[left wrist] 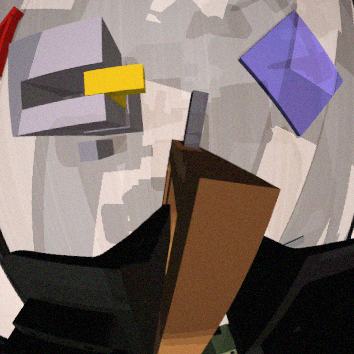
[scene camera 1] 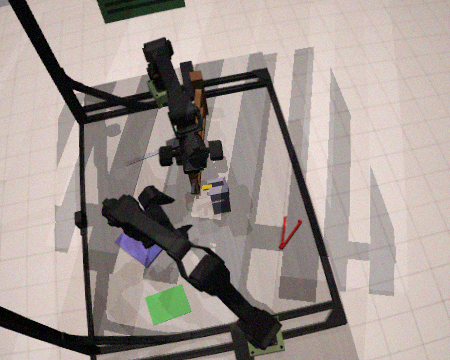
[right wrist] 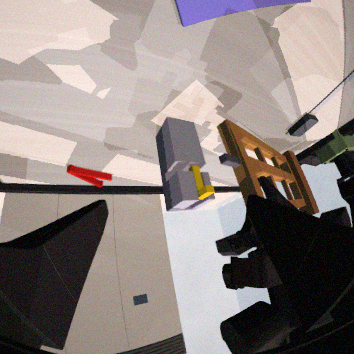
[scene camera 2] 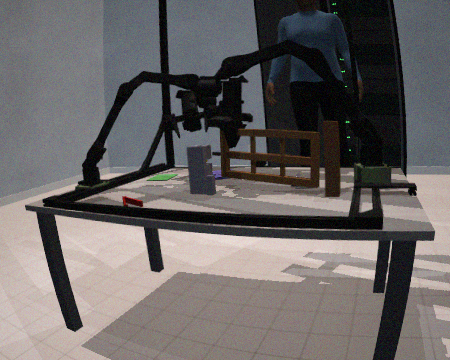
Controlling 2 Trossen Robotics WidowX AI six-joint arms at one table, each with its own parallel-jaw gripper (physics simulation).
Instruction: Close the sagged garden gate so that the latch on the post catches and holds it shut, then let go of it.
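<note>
The brown gate stands beside its brown hinge post. A grey pin sticks out from its free end. The grey latch post is slotted and carries a yellow latch. The pin is apart from the slot, with a gap between it and the latch. My left gripper is shut on the gate's free end at the top. My right gripper is open and empty, left of the latch post in scene camera 1.
A purple panel lies beneath the right gripper's arm. A green sheet lies near the right arm's base. A red V-shaped piece lies on the table. A black frame borders the work area.
</note>
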